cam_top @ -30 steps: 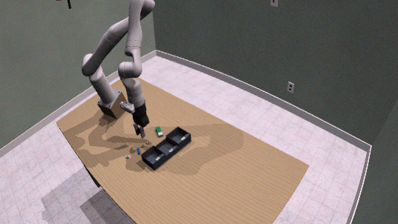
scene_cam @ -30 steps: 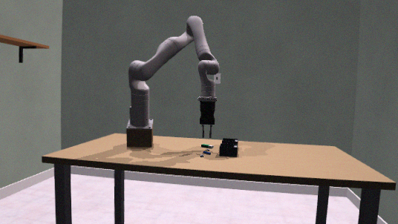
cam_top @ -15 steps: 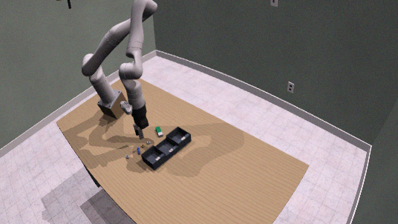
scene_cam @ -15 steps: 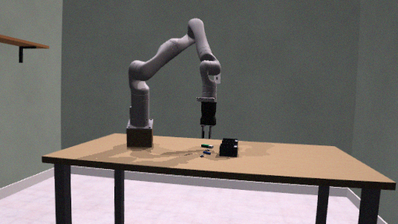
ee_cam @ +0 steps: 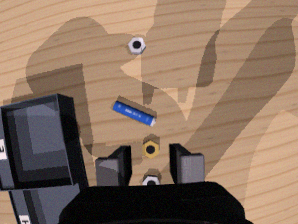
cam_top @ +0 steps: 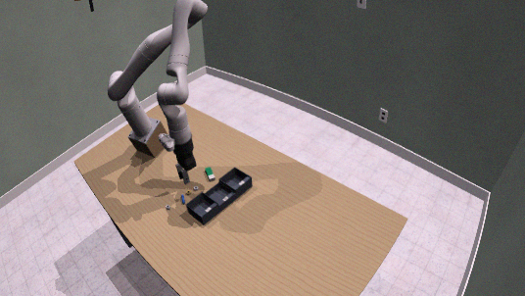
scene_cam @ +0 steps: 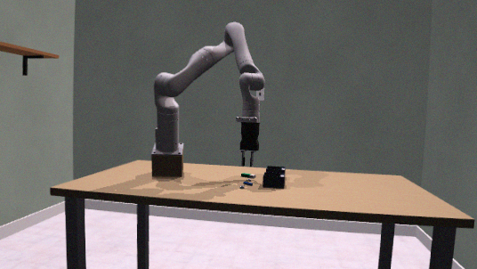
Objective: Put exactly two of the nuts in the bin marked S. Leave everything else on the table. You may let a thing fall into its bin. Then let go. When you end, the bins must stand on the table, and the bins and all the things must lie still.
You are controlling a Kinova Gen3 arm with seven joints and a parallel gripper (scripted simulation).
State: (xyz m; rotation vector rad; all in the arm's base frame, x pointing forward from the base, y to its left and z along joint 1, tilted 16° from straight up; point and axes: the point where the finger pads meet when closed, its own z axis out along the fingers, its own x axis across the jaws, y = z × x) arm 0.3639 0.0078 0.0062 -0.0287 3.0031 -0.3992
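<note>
Now: the brass-coloured nut 80 mm below my hand. Also, from my hand: blue rod: 80 mm below, 40 mm to the right, 10 mm ahead; bin: 100 mm ahead, 70 mm to the left, 60 mm below.
</note>
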